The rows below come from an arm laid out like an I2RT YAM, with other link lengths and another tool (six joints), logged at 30 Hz.
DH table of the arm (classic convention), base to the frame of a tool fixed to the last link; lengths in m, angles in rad. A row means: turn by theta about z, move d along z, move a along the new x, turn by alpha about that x. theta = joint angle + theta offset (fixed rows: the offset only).
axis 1: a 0.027, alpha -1.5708, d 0.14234, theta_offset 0
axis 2: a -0.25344, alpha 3.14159, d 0, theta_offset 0
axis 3: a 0.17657, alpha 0, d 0, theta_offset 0.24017
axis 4: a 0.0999, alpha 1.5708, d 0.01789, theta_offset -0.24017
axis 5: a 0, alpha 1.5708, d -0.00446, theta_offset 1.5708
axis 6: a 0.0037, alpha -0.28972, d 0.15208, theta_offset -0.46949
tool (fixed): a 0, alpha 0, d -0.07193, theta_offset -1.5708
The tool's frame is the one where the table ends.
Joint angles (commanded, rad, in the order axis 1, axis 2, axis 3, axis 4, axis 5, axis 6), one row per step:
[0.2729, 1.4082, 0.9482, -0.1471, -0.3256, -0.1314]
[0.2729, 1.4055, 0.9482, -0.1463, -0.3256, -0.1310]
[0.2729, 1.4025, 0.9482, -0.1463, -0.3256, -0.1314]
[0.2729, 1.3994, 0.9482, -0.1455, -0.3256, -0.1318]
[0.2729, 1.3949, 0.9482, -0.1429, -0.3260, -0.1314]
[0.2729, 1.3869, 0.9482, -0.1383, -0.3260, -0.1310]
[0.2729, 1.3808, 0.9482, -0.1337, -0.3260, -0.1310]
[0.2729, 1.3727, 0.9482, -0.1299, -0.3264, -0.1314]
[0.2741, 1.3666, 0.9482, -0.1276, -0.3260, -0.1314]
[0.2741, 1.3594, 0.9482, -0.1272, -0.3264, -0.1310]
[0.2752, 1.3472, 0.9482, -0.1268, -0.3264, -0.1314]
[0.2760, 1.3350, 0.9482, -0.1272, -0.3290, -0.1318]
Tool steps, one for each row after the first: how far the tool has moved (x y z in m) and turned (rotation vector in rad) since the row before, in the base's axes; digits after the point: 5 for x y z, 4 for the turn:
[-0.00027, -0.00008, 0.00091, 0.0012, -0.0032, -0.0002]
[-0.00039, -0.00010, 0.00086, 0.0005, -0.0031, 0.0002]
[-0.00034, -0.00009, 0.00102, 0.0008, -0.0040, 0.0002]
[-0.00040, -0.00009, 0.00172, 0.0024, -0.0066, 0.0001]
[-0.00070, -0.00020, 0.00304, 0.0037, -0.0119, -0.0002]
[-0.00048, -0.00014, 0.00249, 0.0029, -0.0103, 0.0000]
[-0.00086, -0.00020, 0.00294, 0.0031, -0.0116, 0.0005]
[-0.00079, 0.00014, 0.00211, 0.0021, -0.0081, 0.0009]
[-0.00100, -0.00026, 0.00212, 0.0025, -0.0070, 0.0001]
[-0.00184, -0.00016, 0.00352, 0.0031, -0.0123, 0.0013]
[-0.00204, -0.00011, 0.00341, 0.0042, -0.0112, 0.0032]

